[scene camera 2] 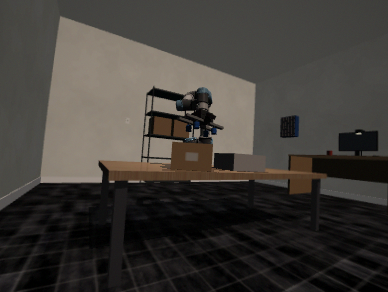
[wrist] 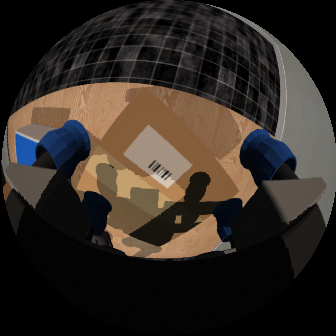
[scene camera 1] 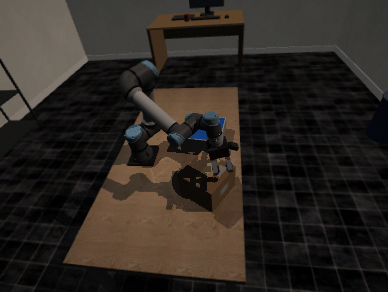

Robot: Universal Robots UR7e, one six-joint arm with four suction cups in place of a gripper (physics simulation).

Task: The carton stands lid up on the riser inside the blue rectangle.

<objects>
The suction head holds nothing. The cup hangs 18 cm from the middle of a brown cardboard carton, above it. A grey riser sits on the table.
</objects>
